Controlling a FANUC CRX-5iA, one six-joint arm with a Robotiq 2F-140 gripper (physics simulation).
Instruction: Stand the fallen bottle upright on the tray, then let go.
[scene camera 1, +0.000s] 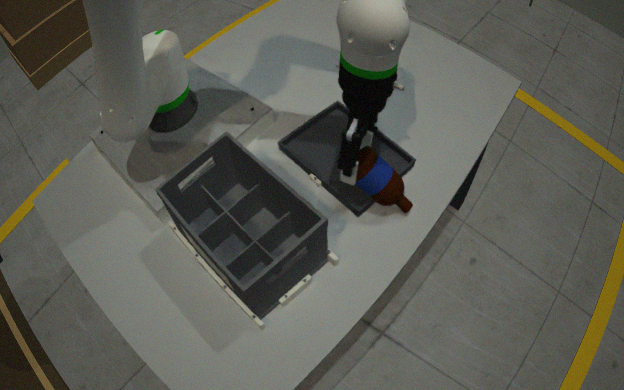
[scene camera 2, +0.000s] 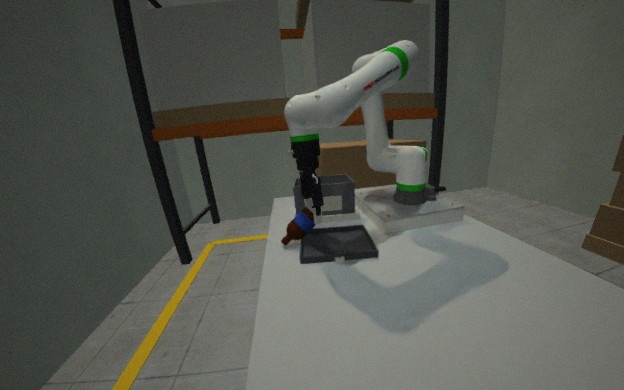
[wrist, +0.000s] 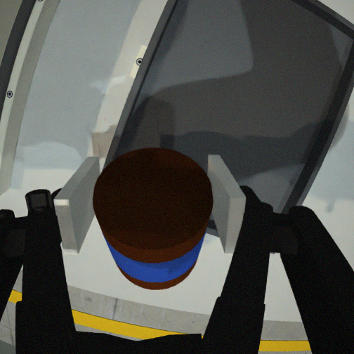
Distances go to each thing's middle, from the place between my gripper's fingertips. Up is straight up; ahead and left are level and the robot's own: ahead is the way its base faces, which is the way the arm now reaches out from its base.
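My hand is 1 cm above the brown bottle (wrist: 153, 204) and still 5 cm short of it, and I see that my hand is also 2 cm to the right of the bottle.
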